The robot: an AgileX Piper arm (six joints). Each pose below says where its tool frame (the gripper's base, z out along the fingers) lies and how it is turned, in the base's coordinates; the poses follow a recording.
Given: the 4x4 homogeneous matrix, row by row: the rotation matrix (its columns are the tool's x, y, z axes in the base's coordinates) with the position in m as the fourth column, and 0 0 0 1 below. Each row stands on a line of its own.
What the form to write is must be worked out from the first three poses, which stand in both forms.
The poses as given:
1:
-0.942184 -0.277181 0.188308 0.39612
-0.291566 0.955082 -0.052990 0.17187
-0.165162 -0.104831 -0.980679 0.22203
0 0 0 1
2:
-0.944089 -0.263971 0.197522 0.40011
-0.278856 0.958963 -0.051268 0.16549
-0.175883 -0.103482 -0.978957 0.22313
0 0 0 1
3:
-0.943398 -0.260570 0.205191 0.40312
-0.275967 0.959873 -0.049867 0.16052
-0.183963 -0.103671 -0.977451 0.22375
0 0 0 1
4:
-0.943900 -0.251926 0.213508 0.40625
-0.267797 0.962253 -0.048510 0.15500
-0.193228 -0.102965 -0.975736 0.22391
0 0 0 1
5:
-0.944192 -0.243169 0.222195 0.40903
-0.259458 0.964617 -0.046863 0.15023
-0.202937 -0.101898 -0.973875 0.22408
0 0 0 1
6:
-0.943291 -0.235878 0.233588 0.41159
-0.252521 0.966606 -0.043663 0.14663
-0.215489 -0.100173 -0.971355 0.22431
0 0 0 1
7:
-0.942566 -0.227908 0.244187 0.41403
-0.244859 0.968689 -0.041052 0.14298
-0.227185 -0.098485 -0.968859 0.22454
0 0 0 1
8:
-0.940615 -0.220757 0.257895 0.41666
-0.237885 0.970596 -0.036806 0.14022
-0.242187 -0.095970 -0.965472 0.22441
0 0 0 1
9:
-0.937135 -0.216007 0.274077 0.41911
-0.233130 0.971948 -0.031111 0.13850
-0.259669 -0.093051 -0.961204 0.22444
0 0 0 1
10:
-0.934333 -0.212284 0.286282 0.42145
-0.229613 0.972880 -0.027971 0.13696
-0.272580 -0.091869 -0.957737 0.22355
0 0 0 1
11:
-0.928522 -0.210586 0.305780 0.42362
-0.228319 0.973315 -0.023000 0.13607
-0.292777 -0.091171 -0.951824 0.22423
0 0 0 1
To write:
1: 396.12 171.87 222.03 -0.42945 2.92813 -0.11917
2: 400.11 165.49 223.13 -0.40846 2.92107 -0.11644
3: 403.12 160.52 223.75 -0.40285 2.91375 -0.11528
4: 406.25 155.00 223.91 -0.38916 2.90666 -0.11342
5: 409.03 150.23 224.08 -0.37530 2.89912 -0.11108
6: 411.59 146.63 224.31 -0.36346 2.88840 -0.10704
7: 414.03 142.98 224.54 -0.35074 2.87858 -0.10352
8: 416.66 140.22 224.41 -0.33898 2.86527 -0.09814
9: 419.11 138.50 224.44 -0.33060 2.84887 -0.09139
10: 421.45 136.96 223.55 -0.32431 2.83652 -0.08795
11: 423.62 136.07 224.23 -0.32073 2.81606 -0.08343
